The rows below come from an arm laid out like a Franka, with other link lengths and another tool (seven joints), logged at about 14 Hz.
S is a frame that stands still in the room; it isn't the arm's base.
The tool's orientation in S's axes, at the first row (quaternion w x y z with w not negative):
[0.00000, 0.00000, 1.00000, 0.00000]
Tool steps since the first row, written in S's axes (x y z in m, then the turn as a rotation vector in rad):
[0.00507, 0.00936, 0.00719, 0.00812, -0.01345, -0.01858]
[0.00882, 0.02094, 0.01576, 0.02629, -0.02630, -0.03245]
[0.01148, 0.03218, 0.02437, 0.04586, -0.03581, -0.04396]
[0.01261, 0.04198, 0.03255, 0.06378, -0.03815, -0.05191]
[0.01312, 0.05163, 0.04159, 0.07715, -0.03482, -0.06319]
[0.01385, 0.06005, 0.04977, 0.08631, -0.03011, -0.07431]
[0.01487, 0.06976, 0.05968, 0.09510, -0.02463, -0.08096]
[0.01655, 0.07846, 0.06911, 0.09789, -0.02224, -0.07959]
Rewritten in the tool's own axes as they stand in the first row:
[-0.00507, 0.00936, -0.00719, -0.00812, -0.01345, 0.01858]
[-0.00882, 0.02094, -0.01576, -0.02629, -0.02630, 0.03245]
[-0.01148, 0.03218, -0.02437, -0.04586, -0.03581, 0.04396]
[-0.01261, 0.04198, -0.03255, -0.06378, -0.03815, 0.05191]
[-0.01312, 0.05163, -0.04159, -0.07715, -0.03482, 0.06319]
[-0.01385, 0.06005, -0.04977, -0.08631, -0.03011, 0.07431]
[-0.01487, 0.06976, -0.05968, -0.09510, -0.02463, 0.08096]
[-0.01655, 0.07846, -0.06911, -0.09789, -0.02224, 0.07959]

